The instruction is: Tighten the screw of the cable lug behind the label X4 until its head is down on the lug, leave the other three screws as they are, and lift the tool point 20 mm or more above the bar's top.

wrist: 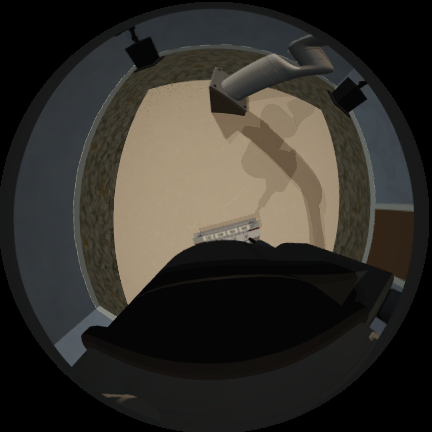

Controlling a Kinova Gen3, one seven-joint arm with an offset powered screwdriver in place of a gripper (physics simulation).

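Seen in the pictures: end effector, tool point: (pixel 249 238); arm's base, origin of the base link: (pixel 231 89).
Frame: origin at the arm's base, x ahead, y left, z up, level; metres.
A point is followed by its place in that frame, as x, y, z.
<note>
The light grey bar (pixel 254 234) @(0.445, 0.140, -0.034) lies on the table, slightly tilted in the wrist view, at the lower middle. A row of white labels (pixel 231 231) @(0.449, 0.077, -0.033) runs along it. Their lettering is too small to read surely, so I cannot tell which one is X4. My screwdriver (pixel 252 240) @(0.446, 0.112, 0.045) shows as a short dark tip over the right part of the bar, near the rightmost label. I cannot tell whether it touches a screw or how high it stands. The cable lugs and screw heads are too small or hidden by the black tool housing (pixel 220 310).
The tan table top (pixel 165 165) @(0.296, -0.158, -0.076) spreads beyond the bar. The arm's base bracket (pixel 225 102) @(0.058, -0.011, -0.020) stands at its far edge, with the grey arm (pixel 260 72) @(0.033, 0.070, 0.115) rising to the right. Arm shadows cross the right side. Two black stand-mounted boxes (pixel 142 51) (pixel 349 94) stand beyond the table.
</note>
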